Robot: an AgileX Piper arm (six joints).
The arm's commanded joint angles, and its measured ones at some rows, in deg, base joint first. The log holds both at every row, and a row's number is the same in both.
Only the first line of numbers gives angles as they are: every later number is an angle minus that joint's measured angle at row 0.
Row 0, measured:
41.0 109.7 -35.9 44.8 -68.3 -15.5
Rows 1 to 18, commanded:
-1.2 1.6 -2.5 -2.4 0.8 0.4
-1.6 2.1 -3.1 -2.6 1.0 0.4
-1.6 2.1 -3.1 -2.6 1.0 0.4
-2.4 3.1 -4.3 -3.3 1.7 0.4
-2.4 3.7 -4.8 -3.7 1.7 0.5
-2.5 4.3 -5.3 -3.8 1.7 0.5
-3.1 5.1 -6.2 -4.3 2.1 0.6
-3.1 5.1 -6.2 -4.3 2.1 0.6
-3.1 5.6 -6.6 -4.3 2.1 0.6
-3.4 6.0 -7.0 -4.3 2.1 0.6
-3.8 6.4 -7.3 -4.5 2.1 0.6
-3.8 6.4 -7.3 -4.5 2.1 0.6
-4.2 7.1 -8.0 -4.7 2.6 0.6
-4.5 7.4 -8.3 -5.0 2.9 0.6
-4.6 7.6 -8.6 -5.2 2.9 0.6
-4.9 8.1 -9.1 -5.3 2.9 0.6
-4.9 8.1 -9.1 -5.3 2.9 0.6
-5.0 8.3 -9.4 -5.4 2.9 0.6
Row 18, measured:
-4.5 7.9 -8.4 -4.5 2.6 0.5
